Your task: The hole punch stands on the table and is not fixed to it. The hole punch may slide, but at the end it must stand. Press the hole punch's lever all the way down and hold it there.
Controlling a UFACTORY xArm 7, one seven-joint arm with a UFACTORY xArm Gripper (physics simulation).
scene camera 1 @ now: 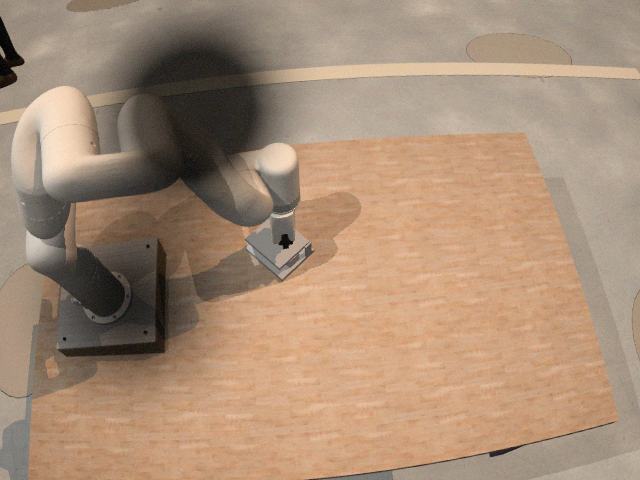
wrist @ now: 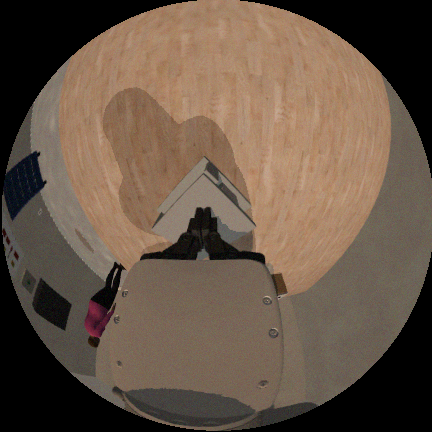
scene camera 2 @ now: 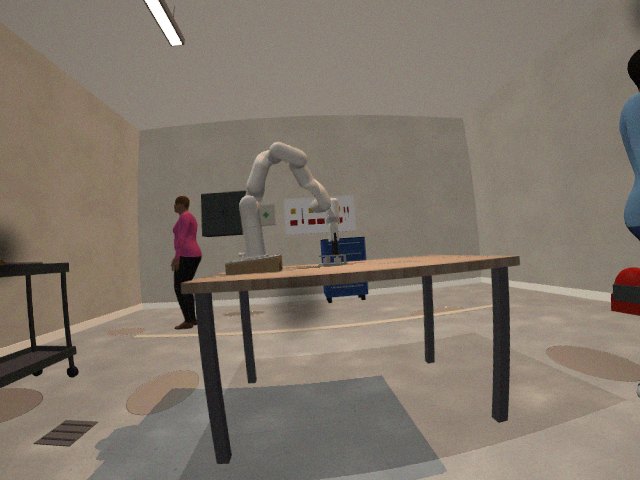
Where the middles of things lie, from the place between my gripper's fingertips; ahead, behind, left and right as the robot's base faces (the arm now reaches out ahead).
Now: the flat grey lever (scene camera 1: 260,239) 20 mm behind my hand, 10 mm to the left of it and 10 mm below it. The rest, counted from my hand: grey hole punch (scene camera 1: 282,274): 30 mm below, 20 mm behind, 10 mm to the left.
